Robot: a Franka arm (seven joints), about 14 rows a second.
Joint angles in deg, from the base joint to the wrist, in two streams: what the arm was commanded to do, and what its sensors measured. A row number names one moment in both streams.
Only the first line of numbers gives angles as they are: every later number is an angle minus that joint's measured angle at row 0.
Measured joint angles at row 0:
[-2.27 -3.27 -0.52 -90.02 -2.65 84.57 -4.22]
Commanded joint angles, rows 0 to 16:
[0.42 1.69 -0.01 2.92 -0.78 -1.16 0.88]
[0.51 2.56 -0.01 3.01 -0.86 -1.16 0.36]
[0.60 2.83 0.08 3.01 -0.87 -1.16 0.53]
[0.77 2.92 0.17 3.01 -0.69 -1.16 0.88]
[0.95 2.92 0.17 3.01 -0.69 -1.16 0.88]
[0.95 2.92 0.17 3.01 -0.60 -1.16 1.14]
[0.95 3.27 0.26 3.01 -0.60 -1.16 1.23]
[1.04 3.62 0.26 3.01 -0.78 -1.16 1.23]
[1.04 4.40 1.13 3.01 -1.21 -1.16 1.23]
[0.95 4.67 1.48 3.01 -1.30 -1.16 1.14]
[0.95 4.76 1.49 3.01 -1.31 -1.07 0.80]
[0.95 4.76 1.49 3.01 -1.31 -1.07 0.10]
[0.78 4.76 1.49 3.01 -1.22 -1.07 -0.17]
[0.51 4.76 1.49 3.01 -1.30 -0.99 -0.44]
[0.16 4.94 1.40 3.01 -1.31 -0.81 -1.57]
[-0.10 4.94 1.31 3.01 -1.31 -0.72 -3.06]
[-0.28 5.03 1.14 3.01 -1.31 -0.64 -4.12]
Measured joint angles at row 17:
[0.26 4.34 1.18 1.47 -0.16 -0.06 -2.00]
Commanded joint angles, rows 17 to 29:
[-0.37 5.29 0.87 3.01 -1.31 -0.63 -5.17]
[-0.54 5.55 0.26 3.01 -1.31 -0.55 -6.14]
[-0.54 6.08 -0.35 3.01 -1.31 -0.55 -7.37]
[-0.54 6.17 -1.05 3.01 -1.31 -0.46 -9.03]
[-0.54 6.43 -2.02 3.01 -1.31 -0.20 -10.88]
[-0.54 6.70 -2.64 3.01 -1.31 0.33 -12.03]
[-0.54 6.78 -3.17 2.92 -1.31 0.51 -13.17]
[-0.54 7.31 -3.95 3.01 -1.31 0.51 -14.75]
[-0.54 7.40 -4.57 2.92 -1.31 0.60 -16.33]
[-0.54 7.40 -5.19 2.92 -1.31 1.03 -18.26]
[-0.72 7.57 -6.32 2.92 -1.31 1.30 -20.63]
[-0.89 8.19 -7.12 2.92 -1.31 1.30 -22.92]
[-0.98 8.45 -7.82 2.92 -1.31 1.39 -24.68]
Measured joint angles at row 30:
[-0.86 7.14 -6.56 1.49 -0.27 1.33 -21.21]
